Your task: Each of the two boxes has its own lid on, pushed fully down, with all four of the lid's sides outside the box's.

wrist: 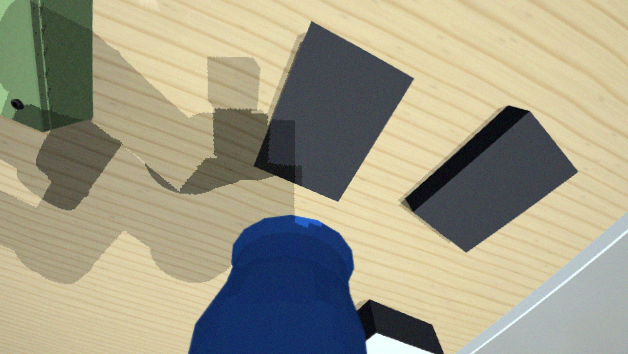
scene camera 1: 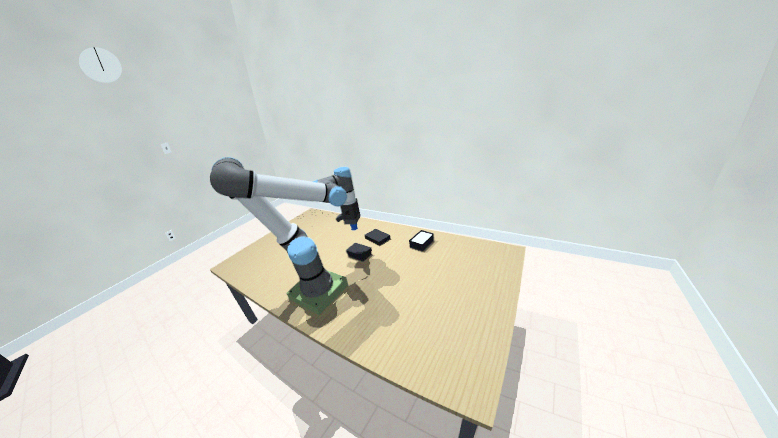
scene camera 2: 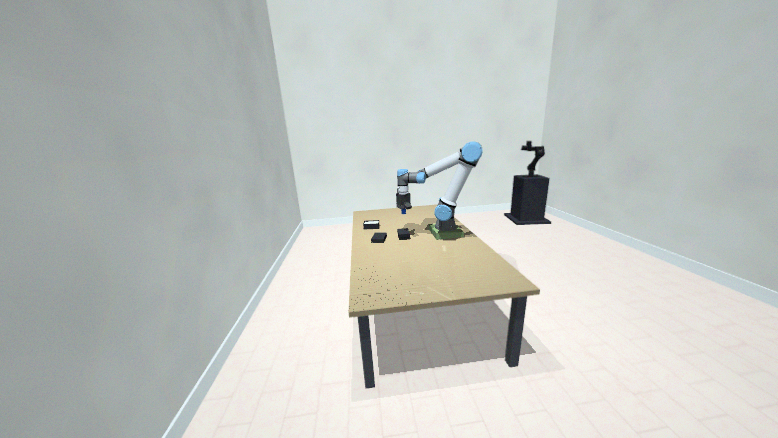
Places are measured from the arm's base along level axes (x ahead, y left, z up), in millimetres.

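Pixels of known places: hand at its tool point: point(wrist: 292, 266) point(scene camera 1: 354, 228) point(scene camera 2: 403, 213); arm's base at its link origin: point(scene camera 1: 317, 284) point(scene camera 2: 445, 227).
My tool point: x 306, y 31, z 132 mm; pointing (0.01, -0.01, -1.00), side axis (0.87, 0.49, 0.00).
Observation:
For each thing: its middle in the pictures, then the offset to it from my tool point. Level surfaces: height alone.
- dark box at the middle of its body: point(wrist: 326, 122) point(scene camera 1: 358, 250) point(scene camera 2: 403, 232) dx +7, dy +13, dz -145 mm
- flatter dark piece at the middle of its body: point(wrist: 485, 186) point(scene camera 1: 377, 236) point(scene camera 2: 379, 237) dx +187, dy +39, dz -164 mm
- black box at the middle of its body: point(wrist: 388, 341) point(scene camera 1: 421, 240) point(scene camera 2: 371, 224) dx +270, dy -223, dz -154 mm
- wooden table at its surface level: dz -178 mm
My gripper point(scene camera 1: 353, 227) point(scene camera 2: 403, 211) point(wrist: 292, 235), a blue suction cup, is off, with nothing on it, and hangs above the table. A dark box point(scene camera 1: 359, 250) point(scene camera 2: 403, 234) point(wrist: 340, 115) nearest the arm base has a plain dark top that looks like a lid on it; how far down it sits cannot be told. A flatter dark piece point(scene camera 1: 377, 236) point(scene camera 2: 378, 237) point(wrist: 490, 185), which looks like a lid, lies beside it. A black box point(scene camera 1: 421, 239) point(scene camera 2: 371, 224) with a white top face stands farther along; part of this white-topped box point(wrist: 405, 320) shows beside the cup in the wrist view.
The wooden table point(scene camera 1: 462, 304) point(scene camera 2: 435, 272) carries the arm's green base point(scene camera 1: 334, 288) point(scene camera 2: 447, 232) point(wrist: 65, 60). The arm's shadow falls across the table and partly over the nearest box. A black pedestal point(scene camera 2: 529, 198) with a small dark arm stands on the floor away from the table.

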